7 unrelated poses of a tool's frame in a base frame.
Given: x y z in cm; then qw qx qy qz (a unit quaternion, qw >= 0).
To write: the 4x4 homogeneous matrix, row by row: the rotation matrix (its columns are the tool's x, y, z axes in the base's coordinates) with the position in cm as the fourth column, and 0 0 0 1 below. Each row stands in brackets. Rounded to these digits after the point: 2 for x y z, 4 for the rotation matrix.
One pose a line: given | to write
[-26.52 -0.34 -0.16 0.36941 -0.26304 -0.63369 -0.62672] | [[-0.5887 0.7964 -0.1385 -26.52], [-0.1297 0.0761 0.9886 -0.34], [0.7979 0.6000 0.0585 -0.16], [0 0 0 1]]
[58.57 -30.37 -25.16 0.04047 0.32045 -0.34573 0.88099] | [[-0.7913 -0.2929 0.5366 58.57], [-0.1503 -0.7577 -0.6351 -30.37], [0.5926 -0.5832 0.5556 -25.16], [0 0 0 1]]
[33.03 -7.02 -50.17 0.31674 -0.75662 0.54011 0.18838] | [[0.3456 -0.9366 0.0571 33.03], [-0.6980 -0.2159 0.6828 -7.02], [-0.6272 -0.2758 -0.7284 -50.17], [0 0 0 1]]
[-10.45 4.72 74.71 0.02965 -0.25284 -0.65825 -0.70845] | [[-0.8704 0.3749 0.3192 -10.45], [0.2909 -0.1317 0.9477 4.72], [0.3973 0.9177 0.0056 74.71], [0 0 0 1]]
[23.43 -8.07 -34.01 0.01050 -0.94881 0.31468 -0.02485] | [[0.8007 -0.5966 0.0538 23.43], [-0.5977 -0.8017 0.0043 -8.07], [0.0405 -0.0356 -0.9985 -34.01], [0 0 0 1]]
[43.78 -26.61 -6.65 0.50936 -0.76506 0.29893 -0.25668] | [[0.6895 -0.1959 0.6973 43.78], [-0.7189 -0.3024 0.6259 -26.61], [0.0882 -0.9328 -0.3493 -6.65], [0 0 0 1]]
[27.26 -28.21 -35.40 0.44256 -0.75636 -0.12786 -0.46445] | [[0.5359 0.6045 0.5894 27.26], [-0.2177 -0.5756 0.7882 -28.21], [0.8158 -0.5507 -0.1769 -35.40], [0 0 0 1]]
